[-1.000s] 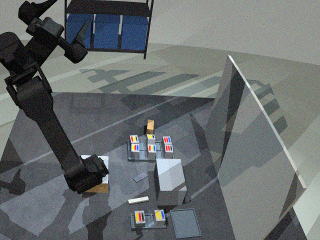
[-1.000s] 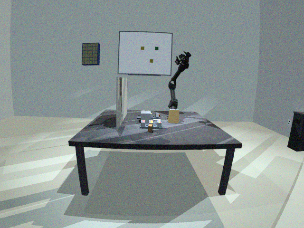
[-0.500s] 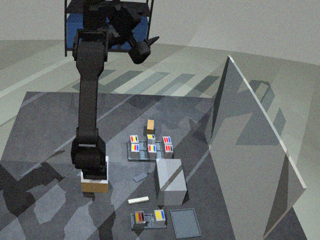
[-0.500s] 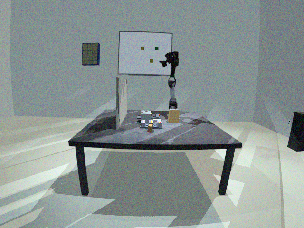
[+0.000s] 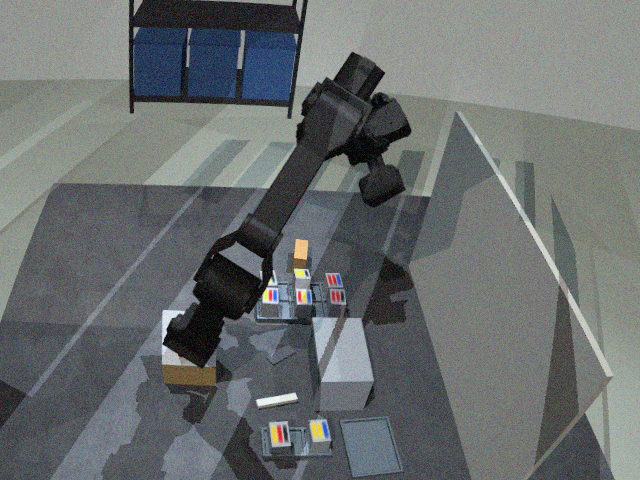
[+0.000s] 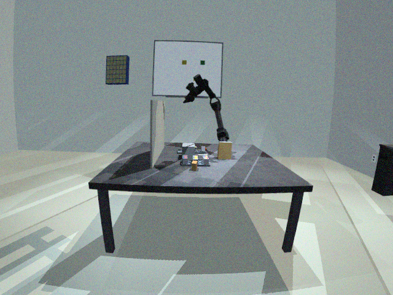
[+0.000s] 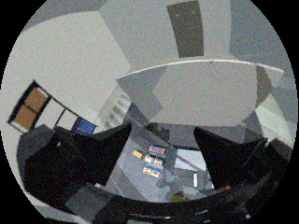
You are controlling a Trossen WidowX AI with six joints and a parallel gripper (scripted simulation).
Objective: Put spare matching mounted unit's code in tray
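The spare lies 80 mm behind my gripper tip, 100 mm to the left of it and 410 mm below it. Also, from my gripper tip: mounted unit (50 mm behind, 80 mm to the right, 400 mm below); tall panel (190 mm ahead, 110 mm to the right, 230 mm below).
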